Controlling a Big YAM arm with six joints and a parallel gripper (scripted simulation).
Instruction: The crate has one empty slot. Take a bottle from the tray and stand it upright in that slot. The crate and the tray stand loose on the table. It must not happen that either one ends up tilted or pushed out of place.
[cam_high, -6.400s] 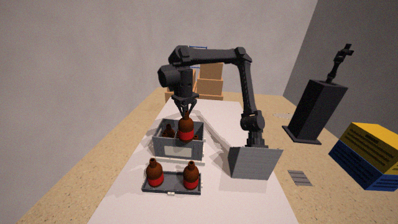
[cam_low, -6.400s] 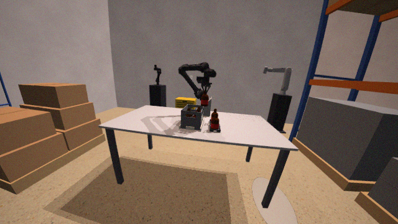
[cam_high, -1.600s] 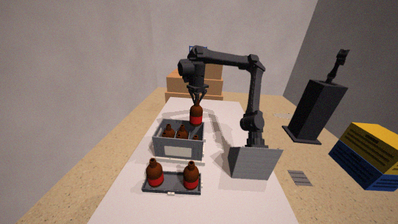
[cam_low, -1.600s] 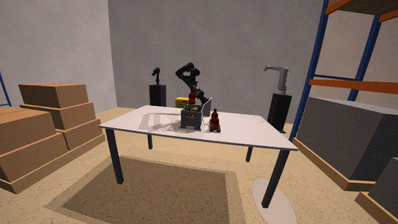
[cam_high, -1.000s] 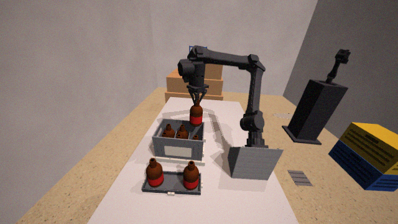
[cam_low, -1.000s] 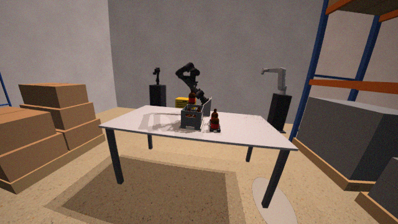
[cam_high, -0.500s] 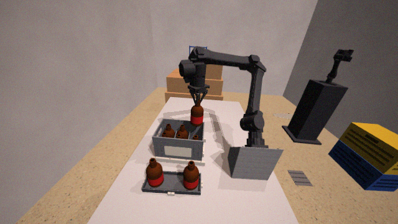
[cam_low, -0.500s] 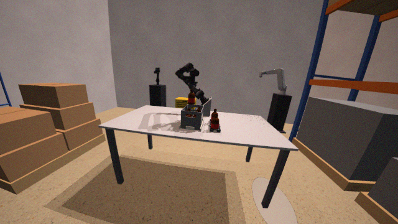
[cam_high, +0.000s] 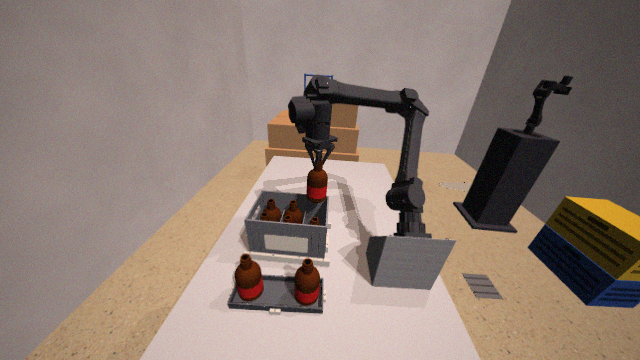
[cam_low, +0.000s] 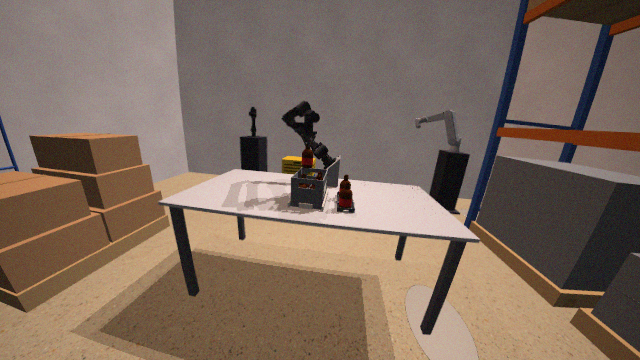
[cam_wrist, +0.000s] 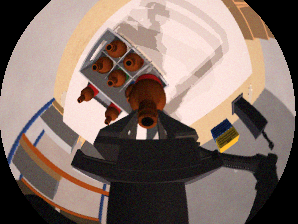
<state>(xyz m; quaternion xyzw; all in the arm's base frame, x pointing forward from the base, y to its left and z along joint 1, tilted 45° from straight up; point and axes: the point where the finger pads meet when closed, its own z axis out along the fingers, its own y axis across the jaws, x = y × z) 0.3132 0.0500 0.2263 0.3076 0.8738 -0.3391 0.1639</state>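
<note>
Right now my hand is 60 mm above the brown bottle. From my hand the other things lie so: grey crate (250 mm below, 90 mm ahead, 50 mm to the left); then dark tray (320 mm below, 270 mm to the left, 80 mm ahead).
</note>
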